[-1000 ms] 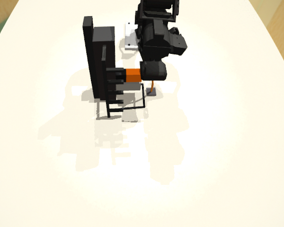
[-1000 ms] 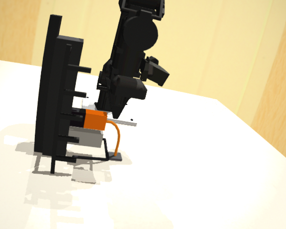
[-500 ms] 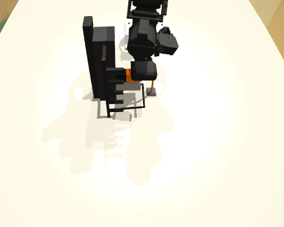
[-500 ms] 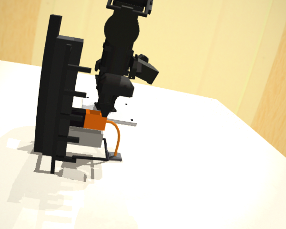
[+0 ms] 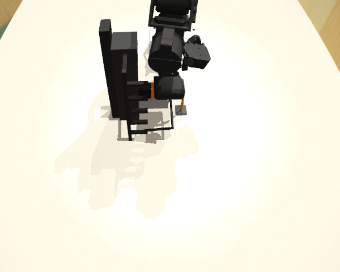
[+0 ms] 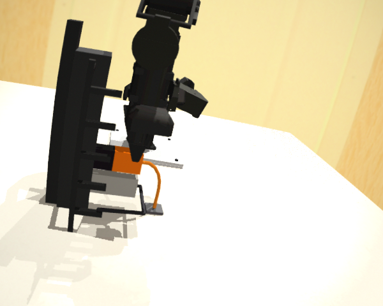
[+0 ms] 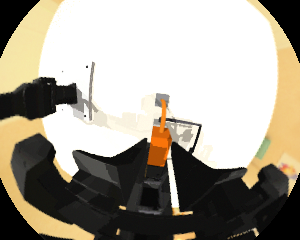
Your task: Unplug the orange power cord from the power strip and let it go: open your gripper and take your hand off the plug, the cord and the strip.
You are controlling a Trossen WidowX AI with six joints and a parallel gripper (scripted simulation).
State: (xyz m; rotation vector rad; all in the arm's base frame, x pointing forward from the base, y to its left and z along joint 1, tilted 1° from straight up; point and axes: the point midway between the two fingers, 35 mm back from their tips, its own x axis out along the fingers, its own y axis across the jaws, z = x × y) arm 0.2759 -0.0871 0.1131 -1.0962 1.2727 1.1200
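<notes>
Right now my gripper tip is 3 cm to the left of the orange plug. The rest, counted from my gripper tip: grey anchor block: 9 cm below, 5 cm to the left, 1 cm ahead.
</notes>
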